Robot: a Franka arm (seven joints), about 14 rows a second.
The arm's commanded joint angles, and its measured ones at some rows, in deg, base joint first. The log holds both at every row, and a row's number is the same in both.
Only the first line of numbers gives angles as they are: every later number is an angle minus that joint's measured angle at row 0.
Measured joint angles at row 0:
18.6 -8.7 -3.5 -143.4 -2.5 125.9 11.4
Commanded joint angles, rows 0 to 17:
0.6 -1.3 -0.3 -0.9 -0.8 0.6 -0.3
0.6 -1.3 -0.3 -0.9 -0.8 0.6 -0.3
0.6 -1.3 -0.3 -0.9 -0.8 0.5 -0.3
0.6 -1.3 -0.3 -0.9 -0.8 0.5 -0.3
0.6 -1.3 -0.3 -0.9 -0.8 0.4 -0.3
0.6 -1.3 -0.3 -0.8 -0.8 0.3 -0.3
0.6 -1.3 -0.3 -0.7 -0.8 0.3 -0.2
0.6 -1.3 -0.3 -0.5 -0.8 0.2 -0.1
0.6 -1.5 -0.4 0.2 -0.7 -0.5 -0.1
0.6 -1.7 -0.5 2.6 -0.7 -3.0 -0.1
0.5 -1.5 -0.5 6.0 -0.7 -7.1 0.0
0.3 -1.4 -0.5 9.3 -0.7 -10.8 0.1
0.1 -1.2 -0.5 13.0 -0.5 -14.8 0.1
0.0 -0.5 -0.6 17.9 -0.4 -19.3 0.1
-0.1 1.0 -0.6 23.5 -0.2 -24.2 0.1
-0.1 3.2 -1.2 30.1 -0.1 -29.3 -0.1
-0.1 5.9 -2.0 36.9 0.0 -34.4 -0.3
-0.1 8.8 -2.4 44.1 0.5 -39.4 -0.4
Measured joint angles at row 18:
-0.2 1.0 -1.2 28.3 0.0 -29.5 0.0
